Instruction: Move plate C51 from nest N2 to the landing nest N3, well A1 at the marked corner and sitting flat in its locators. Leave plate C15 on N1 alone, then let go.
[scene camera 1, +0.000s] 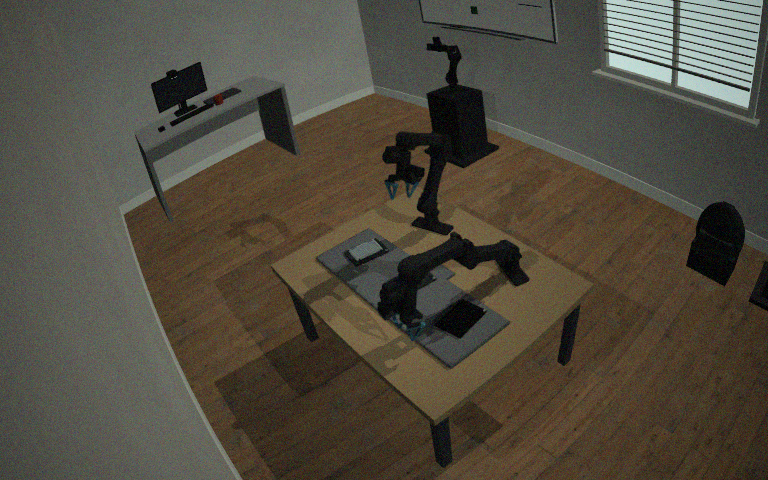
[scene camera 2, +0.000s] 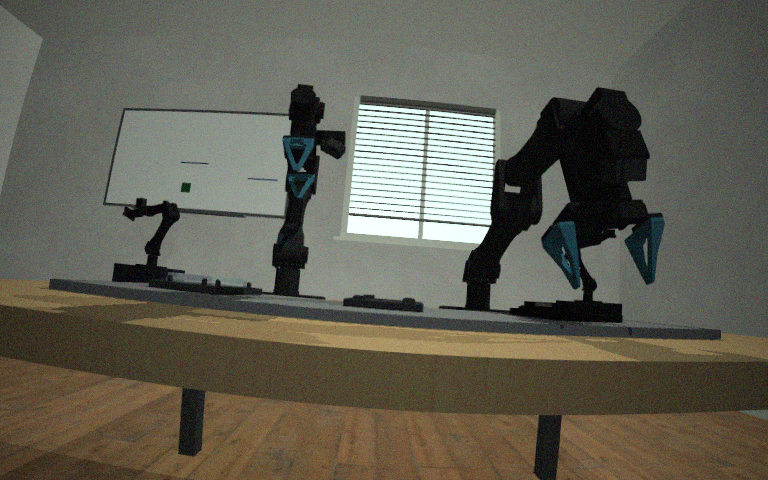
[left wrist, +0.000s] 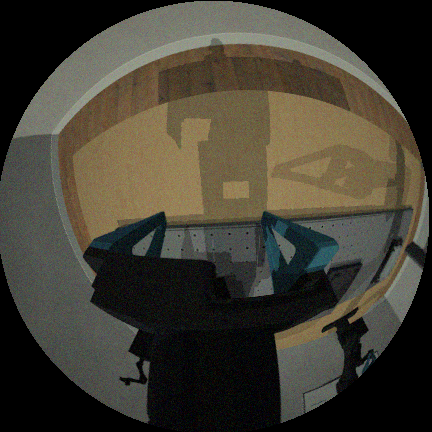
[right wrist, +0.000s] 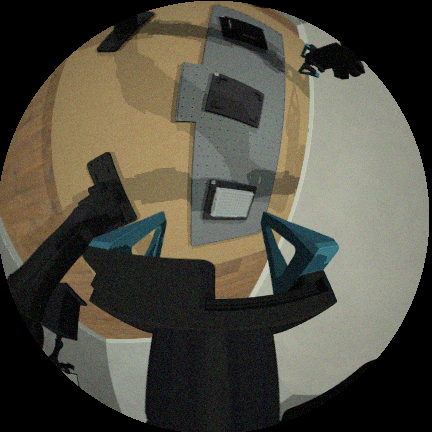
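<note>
A white plate (scene camera 1: 365, 249) (right wrist: 231, 202) sits in a dark nest at the picture-left end of the board in scene camera 1. A black plate-like block (scene camera 1: 461, 318) (scene camera 2: 572, 310) (right wrist: 245, 34) sits at the other end. Between them, a dark nest (scene camera 2: 383, 303) (right wrist: 234, 100) bears no plate. Labels and the marked A1 corner are unreadable. My left gripper (scene camera 1: 406, 328) (scene camera 2: 612, 285) (left wrist: 213, 216) is open and empty, above the board's edge beside the black block, not touching it. My right gripper (scene camera 1: 400, 197) (scene camera 2: 299, 183) (right wrist: 213, 216) is open and empty, high and away from the plates.
The grey perforated board (scene camera 1: 362, 280) (right wrist: 215, 160) lies on the wooden table (scene camera 1: 419, 390). My left arm (scene camera 1: 433, 260) reaches over the board and partly hides the middle nest in scene camera 1. A desk (scene camera 1: 274, 90) and a black pedestal (scene camera 1: 458, 121) stand beyond the table.
</note>
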